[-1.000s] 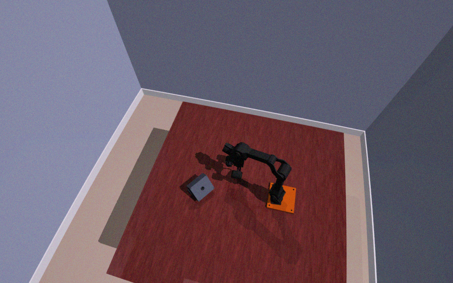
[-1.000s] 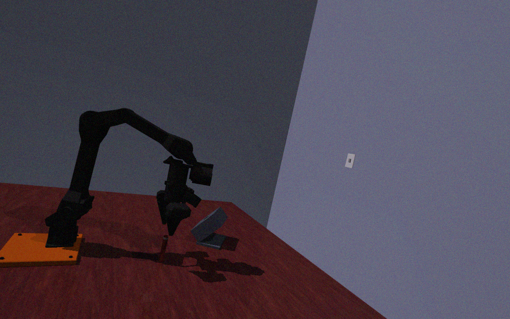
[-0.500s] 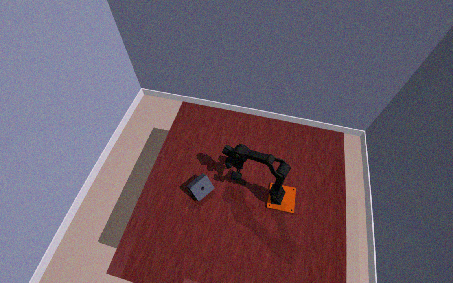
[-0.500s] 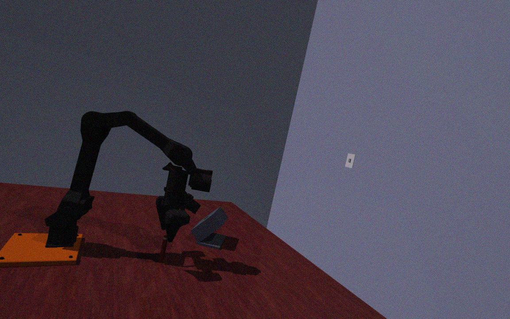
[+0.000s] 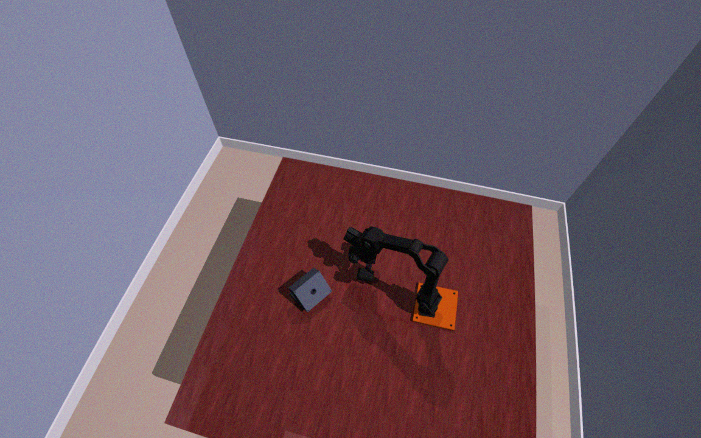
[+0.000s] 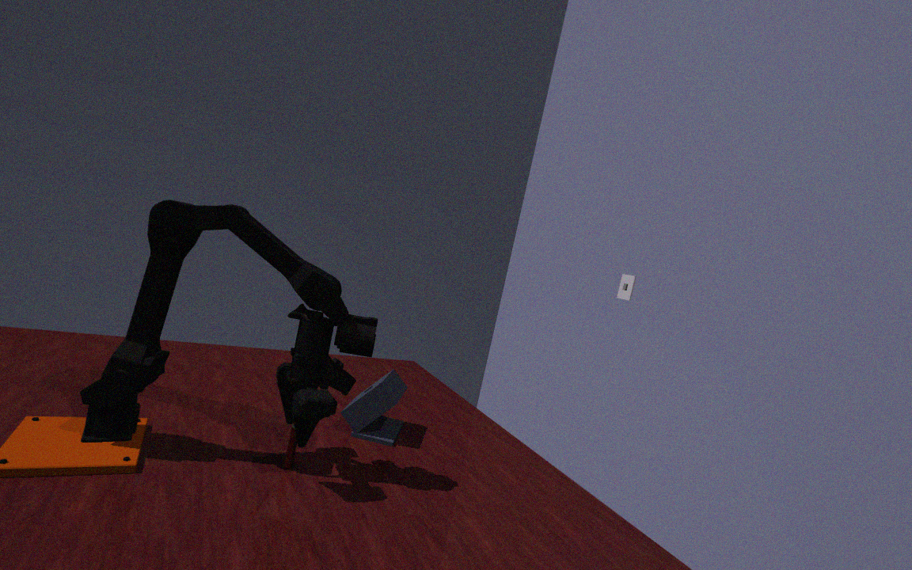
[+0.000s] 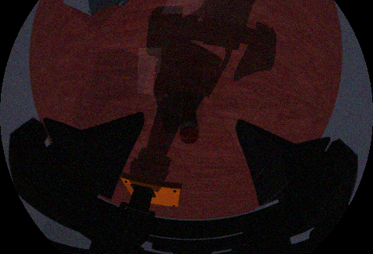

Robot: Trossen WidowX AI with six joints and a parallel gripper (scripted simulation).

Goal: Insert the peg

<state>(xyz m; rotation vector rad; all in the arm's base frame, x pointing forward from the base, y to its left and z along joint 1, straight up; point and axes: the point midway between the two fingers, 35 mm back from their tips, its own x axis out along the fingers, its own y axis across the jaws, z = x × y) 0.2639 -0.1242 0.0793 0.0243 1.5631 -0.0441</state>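
Now: gripper tip right at the red peg. The rest, counted from my gripper tip: sloped panel (21 cm ahead, 14 cm to the left, 1 cm above).
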